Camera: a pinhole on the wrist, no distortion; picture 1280 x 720 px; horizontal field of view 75.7 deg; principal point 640.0 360.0 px. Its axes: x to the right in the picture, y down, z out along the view. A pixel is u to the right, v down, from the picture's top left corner.
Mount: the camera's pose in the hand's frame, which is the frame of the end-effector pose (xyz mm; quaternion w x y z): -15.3 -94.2 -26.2 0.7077 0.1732 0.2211 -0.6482
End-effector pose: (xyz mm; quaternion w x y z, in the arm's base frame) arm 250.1 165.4 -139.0 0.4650 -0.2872 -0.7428 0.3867
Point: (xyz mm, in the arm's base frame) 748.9 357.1 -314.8
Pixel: behind the camera
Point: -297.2 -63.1 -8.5
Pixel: 429.2 468.4
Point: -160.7 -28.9 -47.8
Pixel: 385.7 437.2
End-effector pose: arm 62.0 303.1 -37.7 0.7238 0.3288 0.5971 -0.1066
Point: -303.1 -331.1 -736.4
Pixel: outside the picture
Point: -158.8 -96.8 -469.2
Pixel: outside the picture
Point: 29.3 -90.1 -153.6
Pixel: 884.7 324.1
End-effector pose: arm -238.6 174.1 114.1 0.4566 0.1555 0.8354 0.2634
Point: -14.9 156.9 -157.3
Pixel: 356.5 488.3
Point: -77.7 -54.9 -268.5
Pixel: 900.6 428.5
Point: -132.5 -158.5 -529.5
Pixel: 1094.7 595.1
